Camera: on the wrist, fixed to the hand. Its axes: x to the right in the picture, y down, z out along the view.
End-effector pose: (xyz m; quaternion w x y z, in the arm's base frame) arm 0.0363 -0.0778 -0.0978 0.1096 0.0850 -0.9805 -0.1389
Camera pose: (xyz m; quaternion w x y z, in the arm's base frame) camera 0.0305 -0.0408 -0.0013 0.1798 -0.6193 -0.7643 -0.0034
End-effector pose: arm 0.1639 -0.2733 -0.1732 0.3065 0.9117 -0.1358 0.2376
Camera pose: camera 0.1252 -0.2749 -0.0772 0.0371 0.5636 -0.7260 0.3922
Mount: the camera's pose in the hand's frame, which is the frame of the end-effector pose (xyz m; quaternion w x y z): 0.0168 0.0639 -0.0797 0.7170 0.0197 0.0062 0.6968
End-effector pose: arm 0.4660 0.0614 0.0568 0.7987 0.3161 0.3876 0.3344
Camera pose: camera 0.3893 0.1309 0.0590 0.3310 0.5104 0.0692 0.7906
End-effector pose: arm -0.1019 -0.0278 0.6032 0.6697 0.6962 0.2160 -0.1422
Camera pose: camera -0.0632 0.0526 0.6557 0.5642 0.6637 -0.3289 0.3647
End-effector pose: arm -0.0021 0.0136 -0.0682 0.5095 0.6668 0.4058 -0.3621
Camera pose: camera 0.0685 0.0844 -0.0412 0.6020 0.7731 -0.1776 0.0915
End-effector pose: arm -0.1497 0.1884 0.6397 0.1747 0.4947 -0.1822 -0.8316
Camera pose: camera -0.0796 0.1144 0.6220 0.6961 0.2363 -0.4906 -0.4679
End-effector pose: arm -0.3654 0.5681 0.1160 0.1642 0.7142 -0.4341 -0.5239
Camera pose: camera -0.3218 0.5009 0.1815 0.4714 0.2161 -0.8182 -0.2482
